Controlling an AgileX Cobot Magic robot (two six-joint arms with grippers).
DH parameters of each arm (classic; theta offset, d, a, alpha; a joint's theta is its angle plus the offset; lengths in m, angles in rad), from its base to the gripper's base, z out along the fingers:
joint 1: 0 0.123 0 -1.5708
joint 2: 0.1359 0 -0.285 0
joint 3: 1.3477 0 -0.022 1.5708
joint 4: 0 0.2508 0 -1.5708
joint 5: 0 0 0.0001 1.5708
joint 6: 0 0.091 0 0
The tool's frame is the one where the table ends.
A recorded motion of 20 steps. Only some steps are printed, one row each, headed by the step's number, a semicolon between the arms.
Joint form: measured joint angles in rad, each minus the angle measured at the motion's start. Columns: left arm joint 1, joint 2, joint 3, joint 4, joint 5, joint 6; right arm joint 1, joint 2, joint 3, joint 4, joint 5, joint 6.
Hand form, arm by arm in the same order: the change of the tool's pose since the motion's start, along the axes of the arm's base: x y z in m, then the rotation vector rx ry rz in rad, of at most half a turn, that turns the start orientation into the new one. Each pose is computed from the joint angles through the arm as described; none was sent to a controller.
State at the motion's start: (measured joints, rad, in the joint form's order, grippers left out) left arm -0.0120 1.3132 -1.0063 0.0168 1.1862 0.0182; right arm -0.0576 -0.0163 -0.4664 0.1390 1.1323 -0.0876
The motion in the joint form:
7: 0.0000 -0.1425 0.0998 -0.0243 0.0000 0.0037; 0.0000 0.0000 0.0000 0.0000 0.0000 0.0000
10: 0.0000 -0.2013 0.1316 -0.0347 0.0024 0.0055; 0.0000 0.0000 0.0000 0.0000 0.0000 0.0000
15: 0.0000 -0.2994 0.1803 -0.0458 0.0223 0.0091; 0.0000 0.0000 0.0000 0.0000 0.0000 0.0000
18: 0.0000 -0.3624 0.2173 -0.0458 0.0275 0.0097; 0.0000 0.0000 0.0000 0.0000 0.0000 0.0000
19: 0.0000 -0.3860 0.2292 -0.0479 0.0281 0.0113; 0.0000 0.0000 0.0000 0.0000 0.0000 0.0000
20: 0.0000 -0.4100 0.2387 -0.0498 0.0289 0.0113; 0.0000 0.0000 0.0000 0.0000 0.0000 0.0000
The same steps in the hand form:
7: -0.0348 -0.0016 0.0036 -0.0237 -0.0424 0.0012; 0.0000 0.0000 0.0000 0.0000 0.0000 0.0000
10: -0.0482 -0.0024 0.0060 -0.0338 -0.0669 0.0010; 0.0000 0.0000 0.0000 0.0000 0.0000 0.0000
15: -0.0712 -0.0030 0.0090 -0.0445 -0.0963 -0.0017; 0.0000 0.0000 0.0000 0.0000 0.0000 0.0000
18: -0.0855 -0.0029 0.0082 -0.0446 -0.1171 -0.0029; 0.0000 0.0000 0.0000 0.0000 0.0000 0.0000
19: -0.0905 -0.0030 0.0082 -0.0465 -0.1282 -0.0045; 0.0000 0.0000 0.0000 0.0000 0.0000 0.0000
20: -0.0953 -0.0031 0.0088 -0.0485 -0.1419 -0.0046; 0.0000 0.0000 0.0000 0.0000 0.0000 0.0000

